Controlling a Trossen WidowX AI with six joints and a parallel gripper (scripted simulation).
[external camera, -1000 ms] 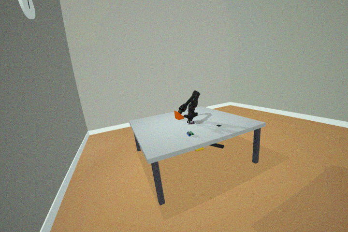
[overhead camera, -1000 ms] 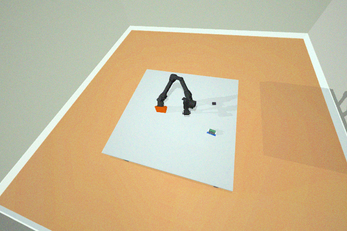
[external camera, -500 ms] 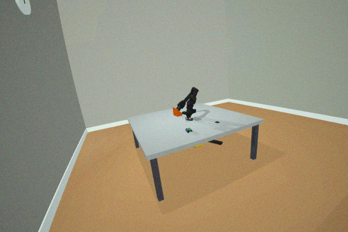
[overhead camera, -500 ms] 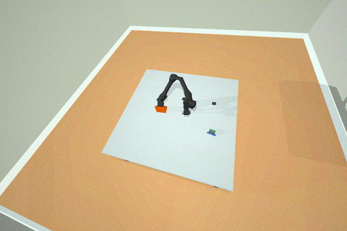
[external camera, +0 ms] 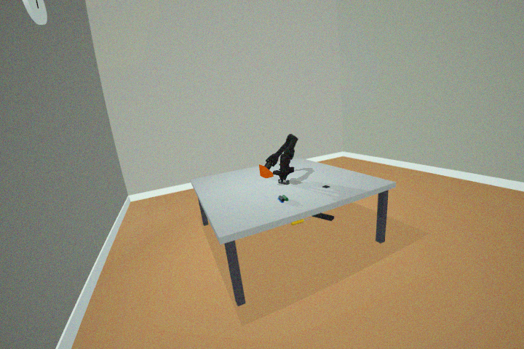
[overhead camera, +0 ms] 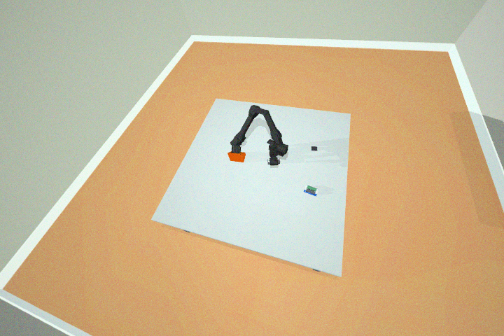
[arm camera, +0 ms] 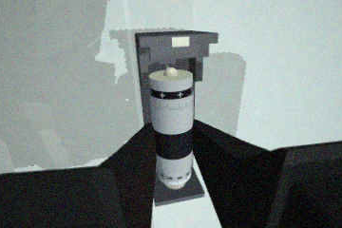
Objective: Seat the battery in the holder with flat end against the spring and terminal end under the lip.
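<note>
My gripper tip is 10 mm below the white battery. The rest, counted from my gripper tip: dark square 310 mm ahead, 170 mm to the left, 10 mm below; yellow screwdriver 320 mm ahead, 200 mm below, 80 mm to the right.
</note>
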